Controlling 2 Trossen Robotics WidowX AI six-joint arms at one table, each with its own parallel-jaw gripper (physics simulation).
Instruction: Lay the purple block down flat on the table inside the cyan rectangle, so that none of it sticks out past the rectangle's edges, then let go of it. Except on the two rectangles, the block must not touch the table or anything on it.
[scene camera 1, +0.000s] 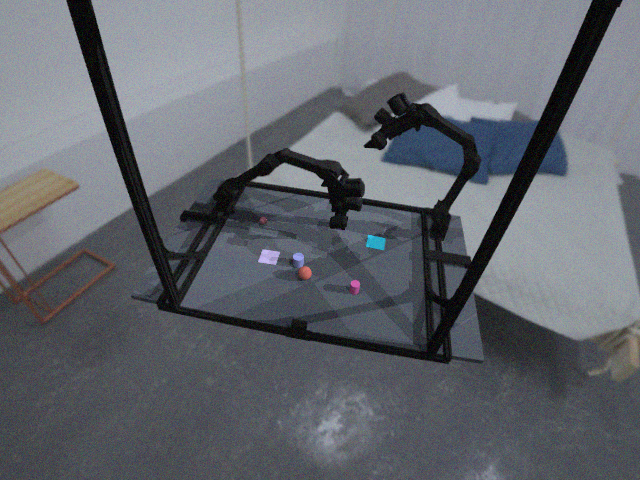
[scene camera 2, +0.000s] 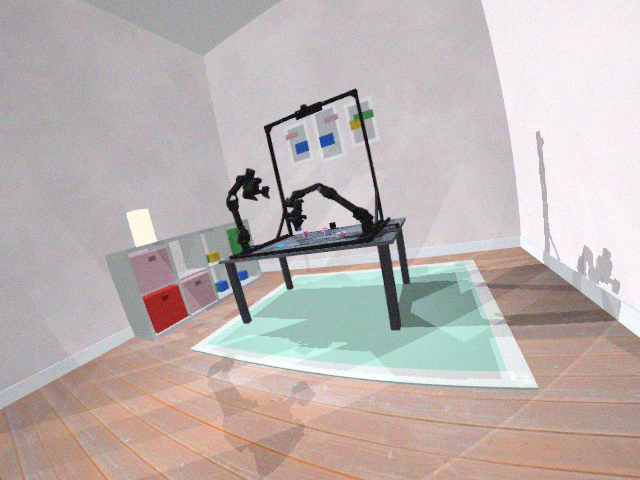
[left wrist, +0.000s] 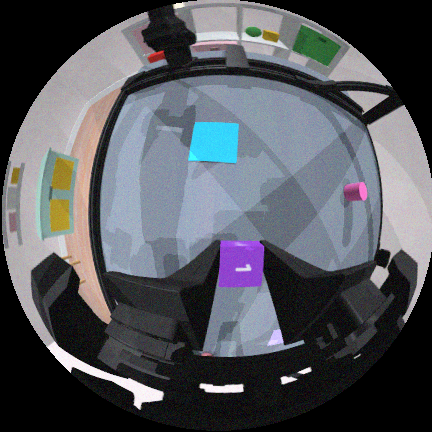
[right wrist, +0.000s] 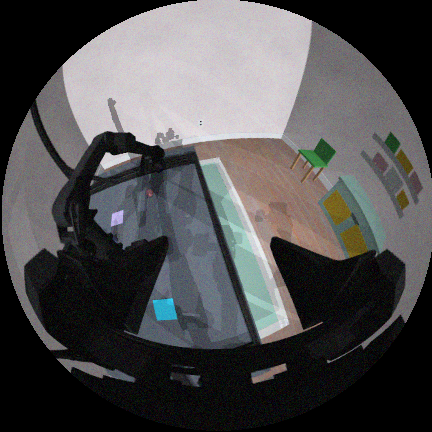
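Seen in the pictures: left gripper, between the fingertips: (scene camera 2: 297, 230) (left wrist: 239, 244); right gripper, between the fingertips: (scene camera 1: 368, 141) (scene camera 2: 263, 199) (right wrist: 220, 241); left arm's base, origin of its link: (scene camera 1: 225, 206) (scene camera 2: 369, 231) (right wrist: 158, 164); right arm's base, origin of its link: (scene camera 1: 437, 234) (scene camera 2: 246, 250) (left wrist: 181, 62).
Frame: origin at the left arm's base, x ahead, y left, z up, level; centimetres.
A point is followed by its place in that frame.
The purple block (left wrist: 241, 272) @[z 8.3, x 39.4, y -33.9 cm] (scene camera 2: 298, 228) @[z 8.2, x 39.7, y -32.2 cm] is held between the fingertips of my left gripper (left wrist: 239, 244) @[z 6.8, x 40.9, y -34.7 cm] (scene camera 1: 338, 223) @[z 6.8, x 40.9, y -34.7 cm] (scene camera 2: 297, 224) @[z 6.8, x 40.9, y -34.7 cm], which is shut on it above the table. In scene camera 1 the block is not visible. The cyan rectangle (scene camera 1: 376, 242) @[z -1.8, x 54.8, y -39.1 cm] (scene camera 2: 281, 245) @[z -1.5, x 54.5, y -37.6 cm] (left wrist: 215, 142) @[z -1.8, x 54.0, y -38.9 cm] (right wrist: 165, 309) @[z -1.8, x 55.0, y -38.6 cm] lies flat on the table, with no object on it. It is right of my left gripper in scene camera 1, and above and slightly left of the block in the left wrist view. My right gripper (scene camera 1: 369, 145) @[z 32.3, x 56.6, y -16.5 cm] (scene camera 2: 266, 192) @[z 32.3, x 56.6, y -16.5 cm] (right wrist: 220, 241) @[z 32.3, x 56.6, y -16.5 cm] is open and empty, raised high above the table's back right in scene camera 1.
In scene camera 1 a lavender rectangle (scene camera 1: 268, 256) @[z -1.8, x 10.3, y -33.3 cm] (right wrist: 117, 218) @[z -1.8, x 11.4, y -33.3 cm] lies at the left, beside a blue-violet cylinder (scene camera 1: 298, 259) @[z 2.2, x 19.7, y -41.8 cm] and an orange ball (scene camera 1: 305, 272) @[z 2.5, x 19.9, y -49.0 cm]. A pink cylinder (scene camera 1: 355, 287) @[z 1.9, x 34.4, y -60.5 cm] (left wrist: 355, 191) @[z 1.3, x 35.6, y -57.6 cm] stands nearer the front. A small red ball (scene camera 1: 263, 220) @[z 0.9, x 13.3, y -15.0 cm] (right wrist: 150, 193) @[z 0.3, x 14.9, y -13.8 cm] lies at the back left.
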